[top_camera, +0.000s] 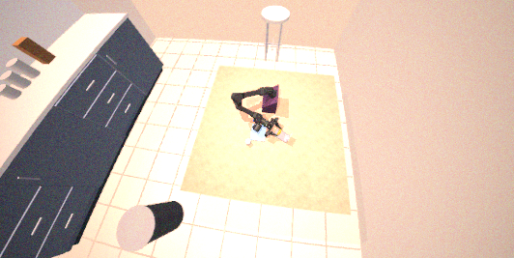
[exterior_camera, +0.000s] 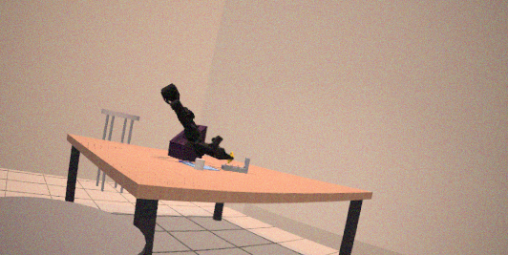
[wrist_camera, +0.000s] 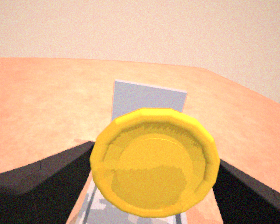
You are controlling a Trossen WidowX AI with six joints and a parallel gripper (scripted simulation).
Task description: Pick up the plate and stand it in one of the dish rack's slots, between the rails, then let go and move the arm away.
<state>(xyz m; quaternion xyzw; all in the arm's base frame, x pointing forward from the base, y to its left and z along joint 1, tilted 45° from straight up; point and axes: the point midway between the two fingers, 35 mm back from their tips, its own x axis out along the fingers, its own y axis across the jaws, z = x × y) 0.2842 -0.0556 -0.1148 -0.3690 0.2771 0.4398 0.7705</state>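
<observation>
My gripper tip is now 40 mm above the dish rack, 20 mm to the right of it and 10 mm short of it. Also, from my gripper tip: yellow plate 10 mm to the right; blue spoon 210 mm to the right, 120 mm behind, 60 mm below; white cup 270 mm to the right, 90 mm ahead, 40 mm below.
</observation>
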